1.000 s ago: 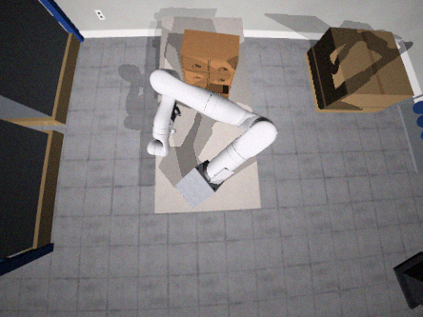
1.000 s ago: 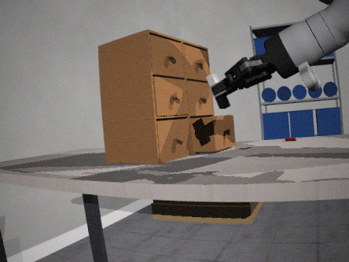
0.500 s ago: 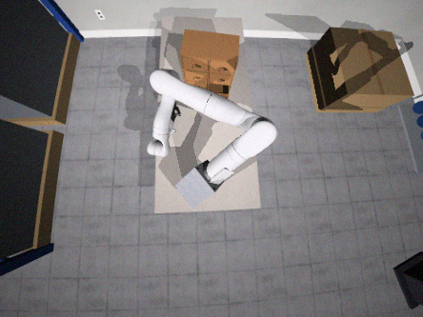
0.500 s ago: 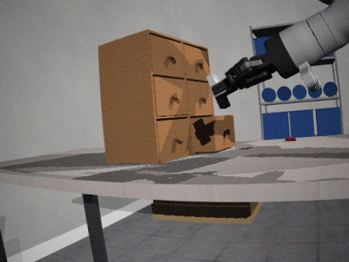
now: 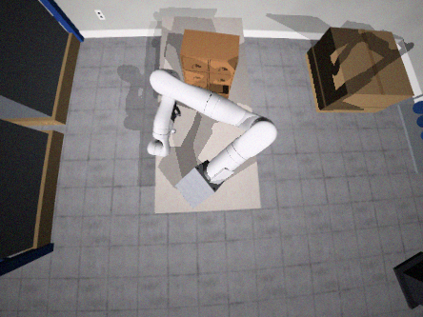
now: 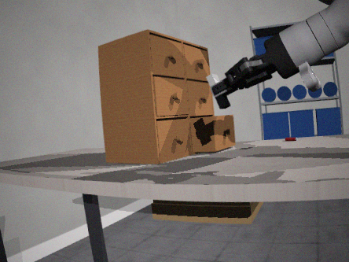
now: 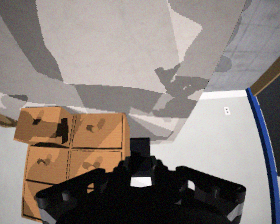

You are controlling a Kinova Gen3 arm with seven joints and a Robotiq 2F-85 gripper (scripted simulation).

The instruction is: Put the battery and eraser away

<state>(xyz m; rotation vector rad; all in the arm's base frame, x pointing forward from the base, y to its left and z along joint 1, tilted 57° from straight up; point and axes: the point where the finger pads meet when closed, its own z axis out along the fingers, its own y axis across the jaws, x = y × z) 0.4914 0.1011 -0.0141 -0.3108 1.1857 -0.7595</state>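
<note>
Now: the red AA battery 240 mm to the right of my hand, 180 mm ahead of it and 30 mm below it. Also, from my hand: eraser 10 mm to the right, 10 mm ahead.
</note>
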